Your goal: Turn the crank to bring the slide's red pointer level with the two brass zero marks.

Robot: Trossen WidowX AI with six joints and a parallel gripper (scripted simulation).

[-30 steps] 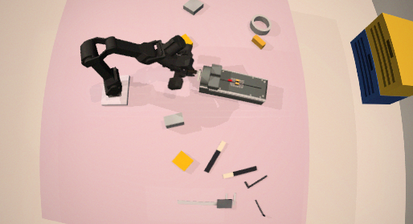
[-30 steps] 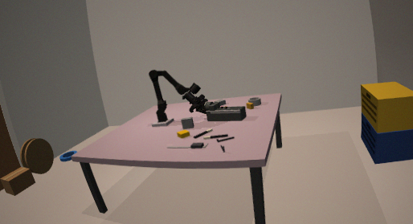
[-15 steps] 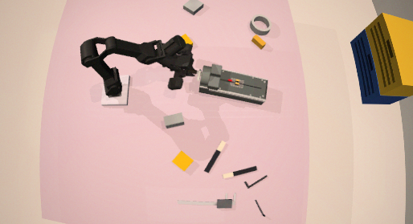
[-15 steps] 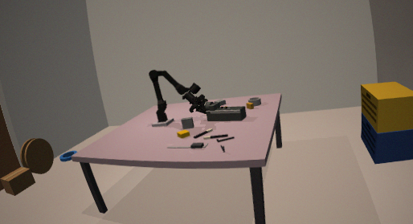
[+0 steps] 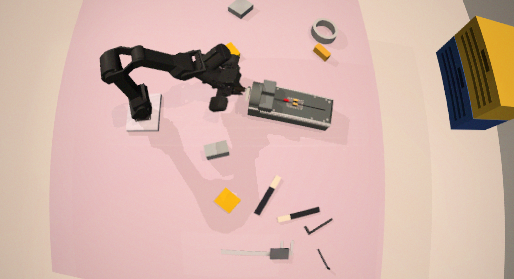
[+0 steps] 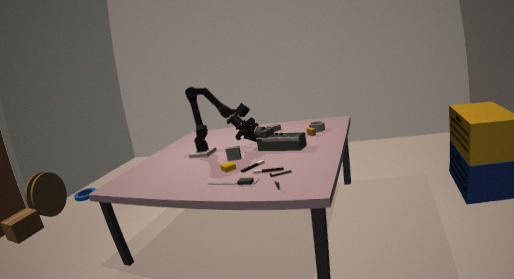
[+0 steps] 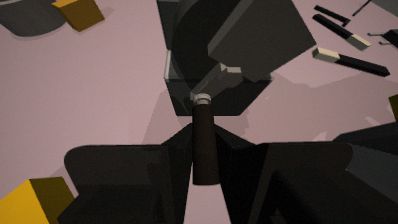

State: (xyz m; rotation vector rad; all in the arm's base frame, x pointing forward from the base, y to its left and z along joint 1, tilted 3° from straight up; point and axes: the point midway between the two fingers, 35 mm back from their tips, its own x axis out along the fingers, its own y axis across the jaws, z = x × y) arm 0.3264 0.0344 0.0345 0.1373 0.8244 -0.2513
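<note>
Now: gripper tip 20 mm below the dark crank handle and 20 mm past it. Round my gripper tip: orange block: 290 mm ahead, 150 mm to the left, 20 mm below; then red pointer: 130 mm ahead, 50 mm to the right, 40 mm above.
</note>
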